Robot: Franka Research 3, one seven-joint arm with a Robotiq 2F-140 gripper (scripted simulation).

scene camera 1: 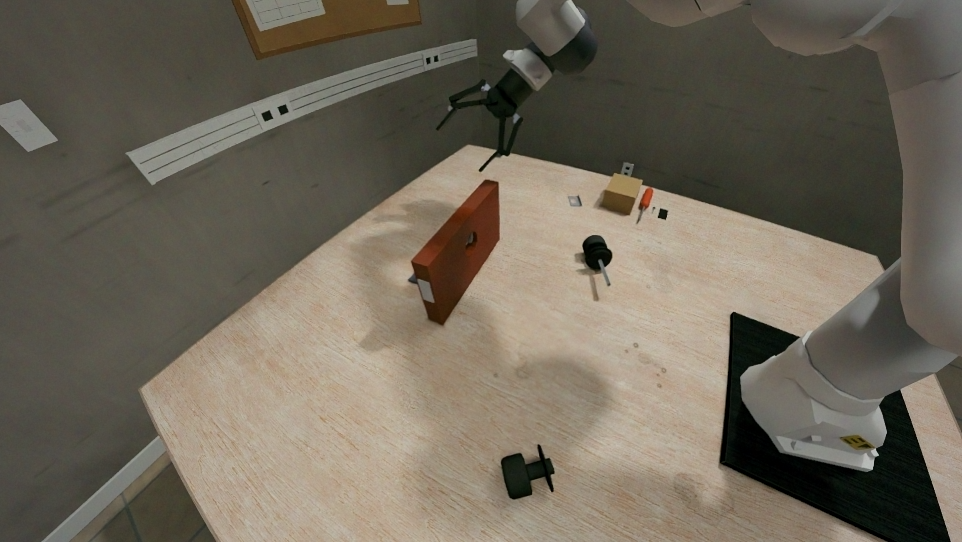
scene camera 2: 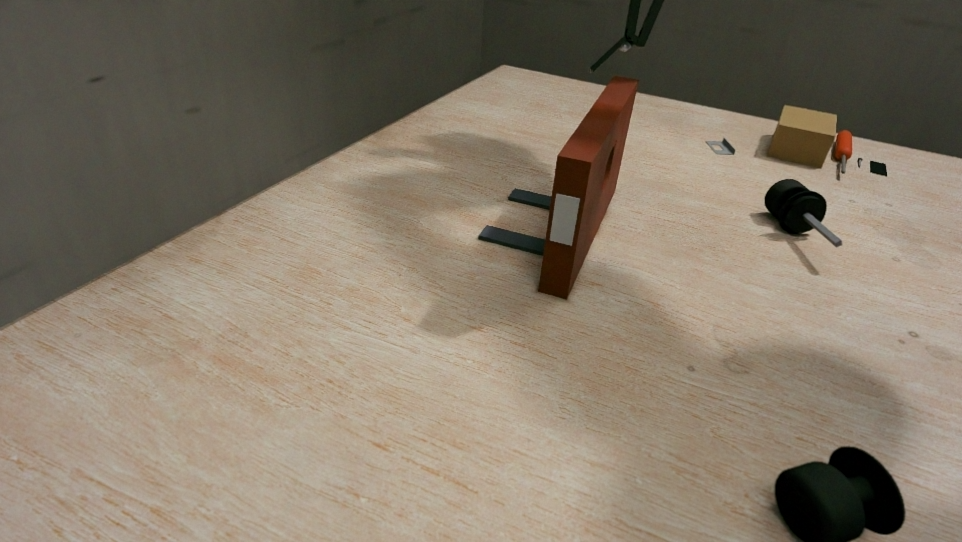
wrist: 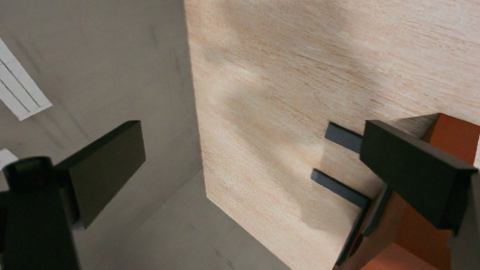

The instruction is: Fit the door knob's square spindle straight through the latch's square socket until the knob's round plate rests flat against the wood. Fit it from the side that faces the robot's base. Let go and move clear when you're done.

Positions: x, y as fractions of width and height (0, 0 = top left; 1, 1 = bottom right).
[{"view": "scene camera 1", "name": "tan box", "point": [0.65, 0.36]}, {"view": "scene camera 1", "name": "red-brown wooden door slab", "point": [0.46, 0.48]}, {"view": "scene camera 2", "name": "tan box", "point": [0.84, 0.25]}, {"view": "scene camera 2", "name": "red-brown wooden door slab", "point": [0.61, 0.31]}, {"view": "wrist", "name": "my gripper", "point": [0.53, 0.52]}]
